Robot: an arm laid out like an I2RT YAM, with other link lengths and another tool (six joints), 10 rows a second.
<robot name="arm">
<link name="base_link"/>
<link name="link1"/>
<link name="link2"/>
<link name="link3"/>
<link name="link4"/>
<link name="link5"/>
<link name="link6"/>
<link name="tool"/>
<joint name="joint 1" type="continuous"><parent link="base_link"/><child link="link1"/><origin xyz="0.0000 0.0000 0.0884"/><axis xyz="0 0 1"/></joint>
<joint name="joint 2" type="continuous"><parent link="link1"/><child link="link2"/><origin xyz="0.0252 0.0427 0.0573"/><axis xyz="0 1 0"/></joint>
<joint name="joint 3" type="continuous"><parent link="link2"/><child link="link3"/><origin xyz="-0.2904 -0.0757 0.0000"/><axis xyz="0 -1 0"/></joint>
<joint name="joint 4" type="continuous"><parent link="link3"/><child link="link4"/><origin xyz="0.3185 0.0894 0.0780"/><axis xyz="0 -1 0"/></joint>
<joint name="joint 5" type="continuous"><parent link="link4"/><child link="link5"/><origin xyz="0.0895 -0.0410 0.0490"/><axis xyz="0 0 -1"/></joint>
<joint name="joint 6" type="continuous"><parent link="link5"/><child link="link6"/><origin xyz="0.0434 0.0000 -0.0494"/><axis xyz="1 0 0"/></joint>
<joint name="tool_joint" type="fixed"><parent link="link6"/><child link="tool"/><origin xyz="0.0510 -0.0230 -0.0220" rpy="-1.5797 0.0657 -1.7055"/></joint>
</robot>
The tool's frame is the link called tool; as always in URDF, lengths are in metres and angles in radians. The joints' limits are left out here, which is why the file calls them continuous.
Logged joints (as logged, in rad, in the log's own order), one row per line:
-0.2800, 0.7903, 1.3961, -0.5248, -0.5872, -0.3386
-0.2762, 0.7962, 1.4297, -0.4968, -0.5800, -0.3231
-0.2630, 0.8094, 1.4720, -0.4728, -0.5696, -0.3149
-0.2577, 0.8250, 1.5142, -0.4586, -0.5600, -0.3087
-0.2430, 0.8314, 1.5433, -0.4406, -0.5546, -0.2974
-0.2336, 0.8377, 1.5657, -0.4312, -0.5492, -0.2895
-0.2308, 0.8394, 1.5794, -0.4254, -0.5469, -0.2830
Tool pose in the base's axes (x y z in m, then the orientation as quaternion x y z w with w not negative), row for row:
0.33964, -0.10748, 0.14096, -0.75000, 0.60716, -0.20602, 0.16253
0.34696, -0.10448, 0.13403, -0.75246, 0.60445, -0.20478, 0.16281
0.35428, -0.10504, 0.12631, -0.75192, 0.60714, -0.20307, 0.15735
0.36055, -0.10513, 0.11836, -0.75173, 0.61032, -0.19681, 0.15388
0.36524, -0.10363, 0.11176, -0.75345, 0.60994, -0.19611, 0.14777
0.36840, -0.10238, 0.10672, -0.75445, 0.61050, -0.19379, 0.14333
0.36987, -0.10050, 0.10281, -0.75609, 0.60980, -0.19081, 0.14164
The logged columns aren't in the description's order. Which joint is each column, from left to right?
Columns, left to right: joint 5, joint 3, joint 2, joint 4, joint 6, joint 1.
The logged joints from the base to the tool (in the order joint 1, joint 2, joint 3, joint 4, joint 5, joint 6), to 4 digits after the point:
-0.3386, 1.3961, 0.7903, -0.5248, -0.2800, -0.5872
-0.3231, 1.4297, 0.7962, -0.4968, -0.2762, -0.5800
-0.3149, 1.4720, 0.8094, -0.4728, -0.2630, -0.5696
-0.3087, 1.5142, 0.8250, -0.4586, -0.2577, -0.5600
-0.2974, 1.5433, 0.8314, -0.4406, -0.2430, -0.5546
-0.2895, 1.5657, 0.8377, -0.4312, -0.2336, -0.5492
-0.2830, 1.5794, 0.8394, -0.4254, -0.2308, -0.5469

